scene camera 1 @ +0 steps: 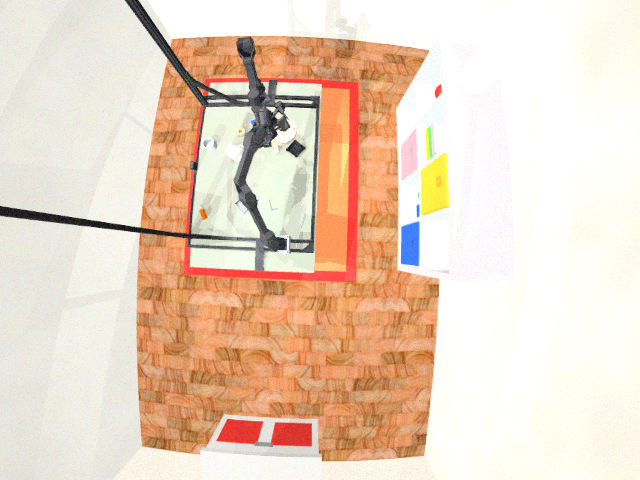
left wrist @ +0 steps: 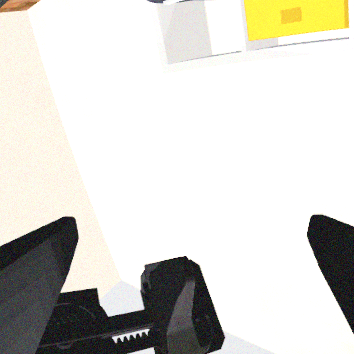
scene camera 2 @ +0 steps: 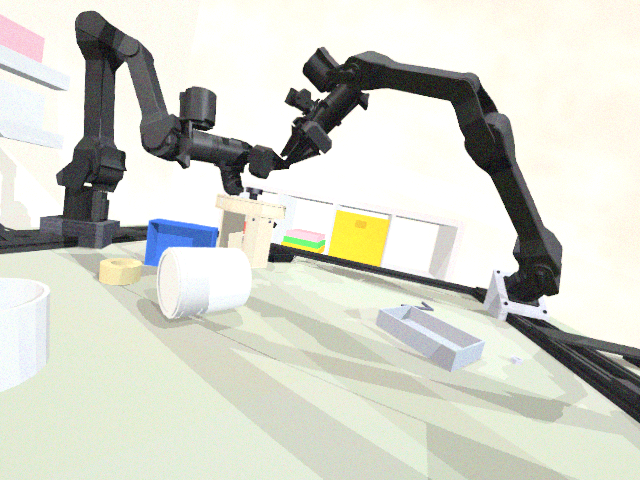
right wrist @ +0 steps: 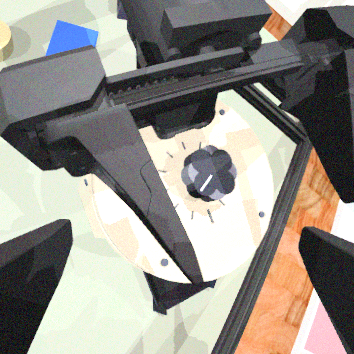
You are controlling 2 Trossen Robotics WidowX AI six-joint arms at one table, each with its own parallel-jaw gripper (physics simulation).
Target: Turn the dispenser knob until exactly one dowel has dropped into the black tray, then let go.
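Frame: origin at the left arm's base, x down, y left, z ahead, level; metres.
Where they show: left gripper, fingertip midpoint: point(scene camera 1: 283, 126) point(left wrist: 193, 226) point(scene camera 2: 279, 163) point(right wrist: 285, 238); right gripper, fingertip midpoint: point(left wrist: 62, 286) point(scene camera 2: 282, 160) point(right wrist: 188, 234); left arm's base at its link origin: point(scene camera 2: 84, 218); right arm's base at its link origin: point(scene camera 1: 283, 244) point(scene camera 2: 520, 291).
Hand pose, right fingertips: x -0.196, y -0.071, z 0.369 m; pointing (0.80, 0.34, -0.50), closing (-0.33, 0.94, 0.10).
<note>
Things, the pixels of their top centre, and the offset from my right fingertips. "pt": a spot on its surface instead.
- dispenser at its top centre: point(right wrist: 196, 178) point(scene camera 2: 253, 199) point(scene camera 1: 281, 129) dx +0.096, dy +0.055, dz -0.041 m
- black tray at its top centre: point(right wrist: 177, 266) point(scene camera 2: 276, 250) point(scene camera 1: 295, 148) dx +0.219, dy +0.083, dz +0.045 m
- blue bin at its top centre: point(right wrist: 65, 66) point(scene camera 2: 185, 224) dx +0.163, dy -0.047, dz -0.170 m
- tan ring at its top centre: point(scene camera 2: 121, 262) dx +0.218, dy -0.141, dz -0.242 m
- white cylinder at a spot on its surface: point(scene camera 2: 222, 279) pt dx +0.189, dy -0.271, dz -0.110 m
- grey tray at its top centre: point(scene camera 2: 429, 324) point(scene camera 1: 246, 201) dx +0.218, dy -0.332, dz +0.163 m
The dispenser point(scene camera 2: 255, 240) point(right wrist: 235, 237) is pale, with a round top. Its dark lobed knob point(scene camera 2: 253, 193) point(right wrist: 209, 174) has a white line pointing to the lower left in the right wrist view. The black tray point(scene camera 1: 295, 148) point(scene camera 2: 281, 253) point(right wrist: 175, 299) stands at its foot, partly hidden; I cannot see whether a dowel lies in it. My left gripper point(left wrist: 193, 226) point(right wrist: 285, 238) is open and empty, its fingers wide apart above the dispenser top, clear of the knob. My right gripper point(scene camera 2: 299, 155) is open and empty, higher up, looking down on the dispenser.
A blue bin point(scene camera 2: 180, 238) point(right wrist: 72, 39) and a tan ring point(scene camera 2: 119, 272) stand near the dispenser. A white cylinder point(scene camera 2: 222, 279) lies on its side in front. A grey tray point(scene camera 2: 429, 341) lies to the right in scene camera 2. Both arms are close together above the dispenser.
</note>
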